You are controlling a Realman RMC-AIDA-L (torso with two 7-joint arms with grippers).
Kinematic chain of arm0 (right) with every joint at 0, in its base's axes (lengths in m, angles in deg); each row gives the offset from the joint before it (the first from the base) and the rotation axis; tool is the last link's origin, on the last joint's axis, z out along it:
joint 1: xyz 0 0 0.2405 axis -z
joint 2: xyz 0 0 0 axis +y
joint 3: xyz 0 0 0.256 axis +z
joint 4: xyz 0 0 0 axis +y
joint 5: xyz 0 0 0.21 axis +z
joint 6: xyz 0 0 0 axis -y
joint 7: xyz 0 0 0.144 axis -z
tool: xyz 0 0 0
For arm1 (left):
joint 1: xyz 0 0 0.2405 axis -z
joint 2: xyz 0 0 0 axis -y
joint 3: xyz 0 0 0.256 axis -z
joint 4: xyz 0 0 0 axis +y
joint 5: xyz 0 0 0.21 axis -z
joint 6: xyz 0 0 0 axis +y
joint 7: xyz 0 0 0.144 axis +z
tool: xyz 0 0 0
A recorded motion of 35 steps. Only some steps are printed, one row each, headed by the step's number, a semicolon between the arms.
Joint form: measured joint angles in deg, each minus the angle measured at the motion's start. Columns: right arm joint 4, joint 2, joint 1, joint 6, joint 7, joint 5, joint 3; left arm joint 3, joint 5, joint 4, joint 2, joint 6, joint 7, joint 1.
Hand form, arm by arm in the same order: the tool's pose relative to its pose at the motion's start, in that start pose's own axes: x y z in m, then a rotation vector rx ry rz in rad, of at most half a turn. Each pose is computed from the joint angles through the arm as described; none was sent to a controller.
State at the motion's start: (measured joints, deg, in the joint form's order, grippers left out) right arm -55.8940 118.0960 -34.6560 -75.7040 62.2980 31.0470 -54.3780; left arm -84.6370 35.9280 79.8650 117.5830 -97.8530 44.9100 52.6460
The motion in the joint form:
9: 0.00 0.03 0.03 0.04 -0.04 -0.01 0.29; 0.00 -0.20 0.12 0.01 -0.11 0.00 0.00
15: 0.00 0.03 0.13 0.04 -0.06 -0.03 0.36; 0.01 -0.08 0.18 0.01 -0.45 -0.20 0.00
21: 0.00 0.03 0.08 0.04 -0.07 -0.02 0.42; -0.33 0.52 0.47 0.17 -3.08 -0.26 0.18
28: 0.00 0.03 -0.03 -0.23 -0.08 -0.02 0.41; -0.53 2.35 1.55 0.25 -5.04 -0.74 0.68
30: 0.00 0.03 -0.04 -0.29 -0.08 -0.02 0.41; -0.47 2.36 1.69 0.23 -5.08 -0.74 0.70
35: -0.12 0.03 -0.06 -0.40 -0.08 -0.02 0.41; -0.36 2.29 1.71 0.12 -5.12 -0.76 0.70
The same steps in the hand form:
9: 0.0004 -0.0005 -0.0003 0.0012 -0.0027 0.0053; -0.0002 -0.0001 -0.0003 0.0023 -0.0026 0.0008
15: 0.0013 -0.0007 -0.0003 0.0015 -0.0022 0.0081; -0.0005 0.0007 -0.0005 -0.0027 -0.0047 -0.0020
21: 0.0010 -0.0008 -0.0004 0.0017 -0.0033 0.0085; -0.0015 0.0079 -0.0007 -0.0412 -0.0290 0.0096
28: 0.0004 -0.0001 -0.0005 -0.0024 -0.0020 0.0068; 0.0040 0.0154 -0.0047 -0.0737 -0.0224 0.0291
30: 0.0003 0.0000 -0.0005 -0.0033 -0.0016 0.0066; 0.0042 0.0152 -0.0053 -0.0721 -0.0210 0.0301
35: -0.0001 0.0001 -0.0009 -0.0035 -0.0019 0.0053; 0.0036 0.0144 -0.0060 -0.0696 -0.0220 0.0278

